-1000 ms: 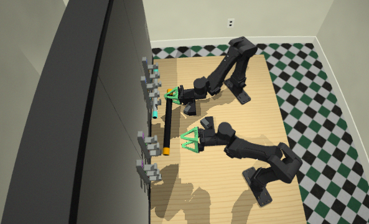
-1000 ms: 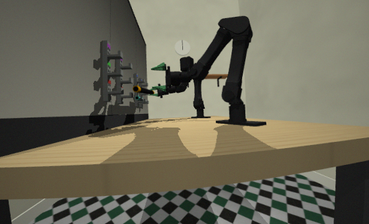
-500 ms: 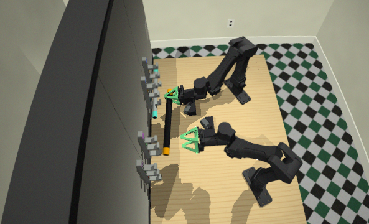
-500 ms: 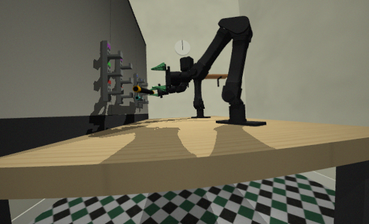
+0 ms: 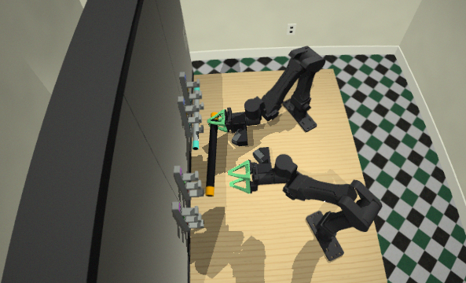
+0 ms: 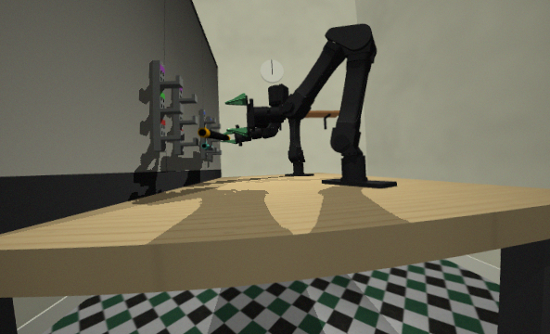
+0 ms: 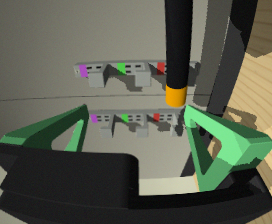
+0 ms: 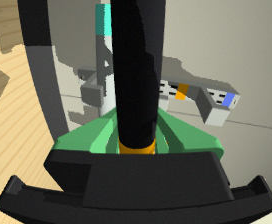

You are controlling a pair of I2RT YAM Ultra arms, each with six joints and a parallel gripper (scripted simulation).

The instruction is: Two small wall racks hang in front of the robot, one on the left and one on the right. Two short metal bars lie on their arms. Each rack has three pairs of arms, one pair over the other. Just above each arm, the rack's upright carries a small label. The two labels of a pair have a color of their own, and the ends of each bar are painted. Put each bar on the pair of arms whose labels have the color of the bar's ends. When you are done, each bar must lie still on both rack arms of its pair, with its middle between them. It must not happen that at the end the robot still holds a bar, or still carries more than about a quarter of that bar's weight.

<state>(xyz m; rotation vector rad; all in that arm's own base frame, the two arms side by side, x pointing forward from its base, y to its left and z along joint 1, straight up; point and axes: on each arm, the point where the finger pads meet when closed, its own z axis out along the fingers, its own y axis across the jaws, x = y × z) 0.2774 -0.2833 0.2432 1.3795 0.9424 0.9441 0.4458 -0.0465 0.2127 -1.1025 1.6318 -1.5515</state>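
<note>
The pale bar is 7 cm to the right of my right hand, 6 cm ahead of it and 5 cm below it. Also, from my right hand: black bar 13 cm to the left, 1 cm below.
</note>
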